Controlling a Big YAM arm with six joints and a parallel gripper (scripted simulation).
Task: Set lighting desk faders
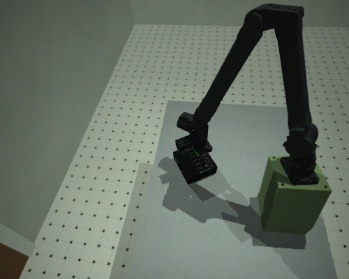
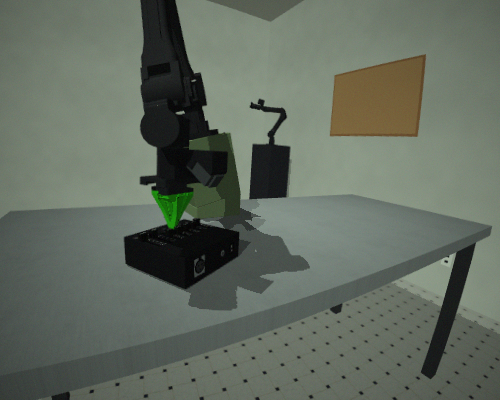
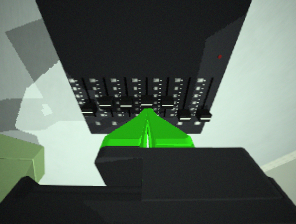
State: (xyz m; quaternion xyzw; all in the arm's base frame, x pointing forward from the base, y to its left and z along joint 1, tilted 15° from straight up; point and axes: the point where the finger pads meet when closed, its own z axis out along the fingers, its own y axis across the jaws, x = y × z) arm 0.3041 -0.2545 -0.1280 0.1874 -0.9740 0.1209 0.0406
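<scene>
My gripper is now 30 mm to the right of the channel 3 fader cap and 10 mm above it. Also, from my hand: channel 4 fader cap 10 mm ahead, 10 mm to the left, 10 mm below.
</scene>
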